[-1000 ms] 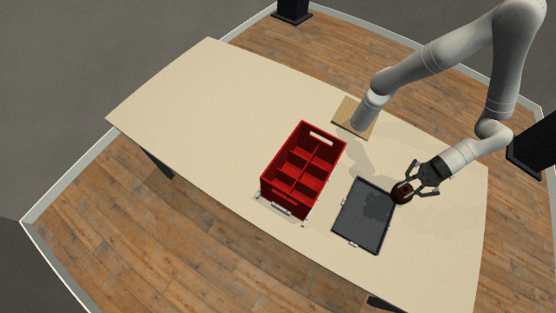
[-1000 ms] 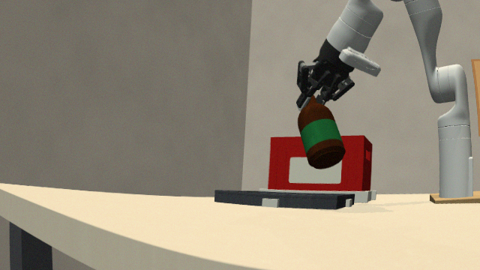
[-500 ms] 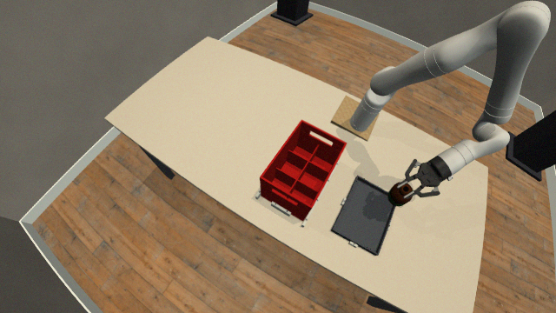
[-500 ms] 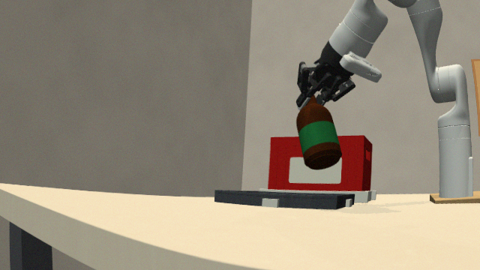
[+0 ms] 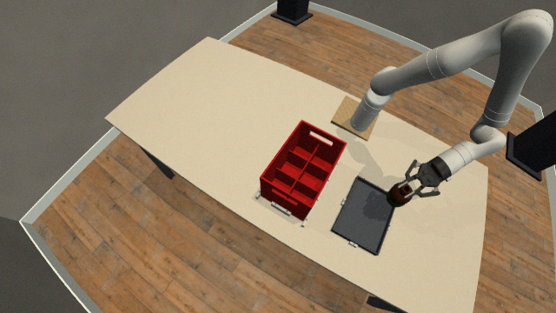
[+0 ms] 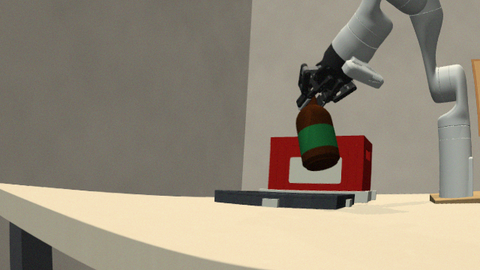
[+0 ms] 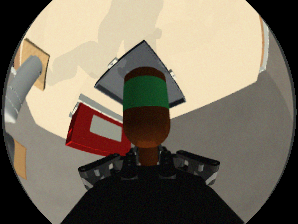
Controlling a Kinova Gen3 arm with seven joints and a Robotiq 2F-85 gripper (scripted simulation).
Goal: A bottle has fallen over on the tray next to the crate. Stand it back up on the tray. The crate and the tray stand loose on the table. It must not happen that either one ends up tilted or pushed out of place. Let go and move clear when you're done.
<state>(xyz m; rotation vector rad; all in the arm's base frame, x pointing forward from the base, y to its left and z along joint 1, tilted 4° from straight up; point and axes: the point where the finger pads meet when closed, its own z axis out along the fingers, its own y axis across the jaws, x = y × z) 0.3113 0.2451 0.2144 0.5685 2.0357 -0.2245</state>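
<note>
Now: hand 5 cm above the brown bottle, 1 cm to the right of it and 1 cm past it. The rest, counted from my hand: dark grey tray 19 cm below, 5 cm ahead, 3 cm to the right; red crate 32 cm to the right, 12 cm below, 9 cm ahead.
</note>
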